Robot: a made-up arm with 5 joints.
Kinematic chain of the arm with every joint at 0, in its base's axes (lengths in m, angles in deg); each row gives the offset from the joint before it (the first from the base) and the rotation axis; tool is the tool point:
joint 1: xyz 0 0 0.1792 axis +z
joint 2: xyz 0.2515 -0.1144 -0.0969 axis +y
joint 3: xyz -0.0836 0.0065 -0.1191 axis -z
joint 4: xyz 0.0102 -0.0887 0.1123 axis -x
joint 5: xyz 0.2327 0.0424 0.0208 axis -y
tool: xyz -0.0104 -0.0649 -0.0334
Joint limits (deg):
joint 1: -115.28..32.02
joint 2: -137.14..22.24
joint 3: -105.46..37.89
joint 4: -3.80..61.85
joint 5: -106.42..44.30
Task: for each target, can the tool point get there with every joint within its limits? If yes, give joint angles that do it. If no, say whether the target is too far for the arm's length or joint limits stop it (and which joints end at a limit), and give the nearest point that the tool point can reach.
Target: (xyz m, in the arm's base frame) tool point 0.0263 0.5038 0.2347
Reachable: no: joint limits stop it (at a limit: joint 1, joint 2, joint 3, joint 4, joint 5) | nearest point 0.0878 0.2559 0.1080 | short by 0.285 m
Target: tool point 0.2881 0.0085 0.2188
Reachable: yes | joints -2.85 -80.15 -56.32 18.08 1.07
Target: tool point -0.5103 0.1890 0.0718
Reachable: no: joint limits stop it (at a limit: joint 1, joint 2, joint 3, joint 4, joint 5) | nearest point -0.4068 -0.0361 0.1131 | short by 0.251 m
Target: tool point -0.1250 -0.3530 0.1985
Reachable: yes | joints -83.72 -48.47 -13.27 19.04 -59.91
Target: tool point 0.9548 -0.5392 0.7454
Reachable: no: too far | nearest point 0.3811 -0.2152 0.2043 | short by 0.853 m
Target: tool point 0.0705 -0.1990 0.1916
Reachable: yes | joints -90.14 -113.65 -65.61 56.73 24.89
